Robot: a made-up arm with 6 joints.
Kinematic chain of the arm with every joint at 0, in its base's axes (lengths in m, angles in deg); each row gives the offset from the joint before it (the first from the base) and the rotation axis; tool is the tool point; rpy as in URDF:
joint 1: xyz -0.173 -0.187 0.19 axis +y
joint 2: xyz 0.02 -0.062 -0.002 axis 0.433 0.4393 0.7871
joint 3: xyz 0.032 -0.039 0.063 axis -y
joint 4: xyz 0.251 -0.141 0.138 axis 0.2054 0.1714 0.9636
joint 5: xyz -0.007 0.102 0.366 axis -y
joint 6: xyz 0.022 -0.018 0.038 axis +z
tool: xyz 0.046 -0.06 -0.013 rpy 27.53 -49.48 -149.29
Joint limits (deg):
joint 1: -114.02..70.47
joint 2: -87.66..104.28
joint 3: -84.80..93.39
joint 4: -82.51..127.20
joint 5: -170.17..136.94
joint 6: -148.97..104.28
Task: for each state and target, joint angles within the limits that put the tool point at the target. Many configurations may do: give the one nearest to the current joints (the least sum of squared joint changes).
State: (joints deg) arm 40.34 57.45 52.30 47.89 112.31 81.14
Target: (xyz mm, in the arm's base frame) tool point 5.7 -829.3 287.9
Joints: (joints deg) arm 44.47 71.29 86.17 36.48 129.51 88.50
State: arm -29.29 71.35 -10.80 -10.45 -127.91 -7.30
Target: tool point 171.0 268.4 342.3
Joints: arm -22.84 103.83 -33.59 8.76 -116.99 -38.29
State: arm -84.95 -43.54 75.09 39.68 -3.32 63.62
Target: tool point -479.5 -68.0 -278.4
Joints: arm -84.93 -27.61 89.16 42.69 -20.56 67.44
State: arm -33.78 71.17 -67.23 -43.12 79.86 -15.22
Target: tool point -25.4 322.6 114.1
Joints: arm -32.32 92.57 -81.65 -51.92 86.18 -24.19
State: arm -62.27 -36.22 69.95 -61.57 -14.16 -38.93
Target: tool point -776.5 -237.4 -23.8
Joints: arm -84.05 -17.20 50.62 -44.99 -2.03 -13.28
